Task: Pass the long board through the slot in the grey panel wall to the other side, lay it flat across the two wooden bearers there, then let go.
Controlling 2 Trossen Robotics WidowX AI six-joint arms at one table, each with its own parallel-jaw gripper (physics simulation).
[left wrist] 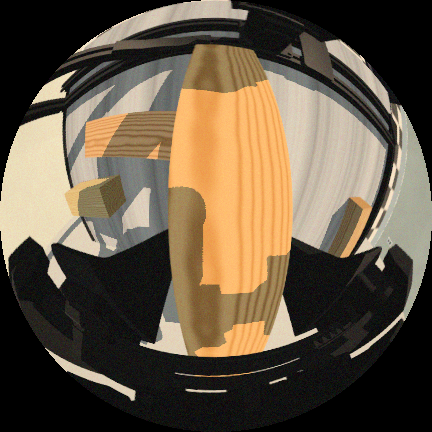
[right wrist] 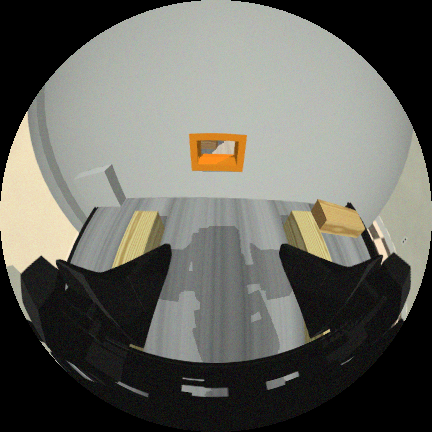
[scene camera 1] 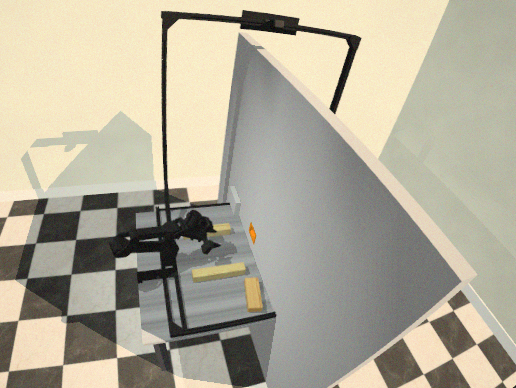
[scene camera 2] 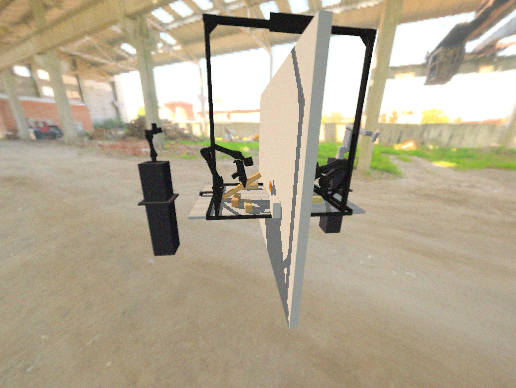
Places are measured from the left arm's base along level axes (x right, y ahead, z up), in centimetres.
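Pixels of known places: left gripper, fingertip midpoint: [left wrist: 224,232] [scene camera 2: 244,186]; right gripper, fingertip midpoint: [right wrist: 227,250] [scene camera 1: 218,238]; left arm's base, link origin: [left wrist: 265,36]; right arm's base, link origin: [scene camera 1: 168,260] [scene camera 2: 323,193].
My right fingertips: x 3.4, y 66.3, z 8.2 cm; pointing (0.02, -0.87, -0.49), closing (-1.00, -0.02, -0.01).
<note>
Ahead of a thing's pixels: the offset from my right fingertips to its middle. "pt": to the spot under its first point.
The long board {dx +0.5, dy -46.1, dz +0.6 cm} [scene camera 2: 233,192] [left wrist: 235,150] is held tilted on the near side of the grey panel wall [scene camera 1: 320,200] [scene camera 2: 282,125] [right wrist: 215,75] in scene camera 2, its higher end towards the wall. My left gripper [scene camera 2: 244,185] [left wrist: 224,232] is shut on it. The slot's orange frame {pt dx +1.7, dy -19.1, dz -2.3 cm} [scene camera 1: 253,234] [scene camera 2: 271,187] [right wrist: 217,137] is apart from the board's end. My right gripper [scene camera 1: 216,238] [right wrist: 227,250] is open and empty above the table on the other side. Two wooden bearers, one {dx -14.1, dy +2.3, dz -8.0 cm} [scene camera 1: 218,272] [right wrist: 305,232] and another {dx +12.2, dy +3.3, dz -8.0 cm} [scene camera 1: 221,229] [right wrist: 137,235], lie there on either side of it. Their rear parts are partly hidden by my fingers.
A wooden block {dx -28.8, dy -10.7, dz -8.3 cm} [scene camera 1: 253,295] [right wrist: 340,219] lies beside one bearer near the wall. On the board's side lie a wide block {dx +9.5, dy -50.8, dz -7.7 cm} [left wrist: 130,135], a pale block {dx +22.4, dy -42.7, dz -7.7 cm} [left wrist: 102,197] and a narrow block {dx -28.3, dy -37.8, dz -8.0 cm} [left wrist: 352,227]. A pale bracket {pt dx +24.3, dy -15.0, dz -0.3 cm} [scene camera 1: 235,202] stands at the wall's foot. A black frame [scene camera 1: 165,125] surrounds the table.
</note>
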